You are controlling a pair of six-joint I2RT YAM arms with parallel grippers.
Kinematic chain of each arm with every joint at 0, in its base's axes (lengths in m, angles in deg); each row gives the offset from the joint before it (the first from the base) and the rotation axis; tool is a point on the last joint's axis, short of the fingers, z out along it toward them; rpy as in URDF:
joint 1: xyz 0 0 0.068 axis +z
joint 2: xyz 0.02 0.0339 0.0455 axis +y
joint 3: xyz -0.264 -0.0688 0 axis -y
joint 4: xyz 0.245 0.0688 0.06 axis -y
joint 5: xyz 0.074 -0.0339 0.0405 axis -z
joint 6: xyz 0.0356 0 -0.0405 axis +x
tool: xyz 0 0 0 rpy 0 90 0
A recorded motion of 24 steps. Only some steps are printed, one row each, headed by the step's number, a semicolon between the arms.
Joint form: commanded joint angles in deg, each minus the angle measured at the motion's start. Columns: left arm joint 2, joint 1, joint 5, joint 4, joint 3, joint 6; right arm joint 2, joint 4, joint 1, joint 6, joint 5, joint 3.
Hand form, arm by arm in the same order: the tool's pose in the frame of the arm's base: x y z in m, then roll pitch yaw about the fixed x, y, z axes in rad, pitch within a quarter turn. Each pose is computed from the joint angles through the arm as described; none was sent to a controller.
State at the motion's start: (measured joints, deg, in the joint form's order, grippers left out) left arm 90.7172 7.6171 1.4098 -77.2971 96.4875 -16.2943; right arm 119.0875 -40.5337 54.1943 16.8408 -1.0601 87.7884
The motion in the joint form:
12: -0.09 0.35 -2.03 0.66 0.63 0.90; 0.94 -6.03 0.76 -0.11 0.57 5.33
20: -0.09 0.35 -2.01 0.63 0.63 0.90; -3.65 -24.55 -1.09 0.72 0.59 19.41
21: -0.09 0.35 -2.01 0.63 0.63 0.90; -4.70 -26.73 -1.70 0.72 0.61 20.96
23: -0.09 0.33 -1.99 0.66 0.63 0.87; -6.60 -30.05 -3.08 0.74 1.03 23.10
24: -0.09 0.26 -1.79 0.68 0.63 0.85; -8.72 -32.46 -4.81 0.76 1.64 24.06
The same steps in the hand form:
12: 0.2938 0.0415 0.3617 -3.0564 0.3364 -2.7175; 0.2460 0.3513 0.1796 3.0482 0.2735 -2.4861
20: 0.2938 0.0415 0.3617 -3.0562 0.3358 -2.7175; 0.2495 0.3328 0.2712 3.0437 0.2747 -2.5336
21: 0.2938 0.0415 0.3617 -3.0562 0.3358 -2.7175; 0.2500 0.3262 0.2848 3.0416 0.2817 -2.5449
23: 0.2939 0.0414 0.3617 -3.0555 0.3362 -2.7173; 0.2518 0.3122 0.3062 3.0443 0.2958 -2.5707
24: 0.2940 0.0409 0.3617 -3.0520 0.3356 -2.7182; 0.2542 0.2958 0.3234 3.0504 0.3101 -2.6028

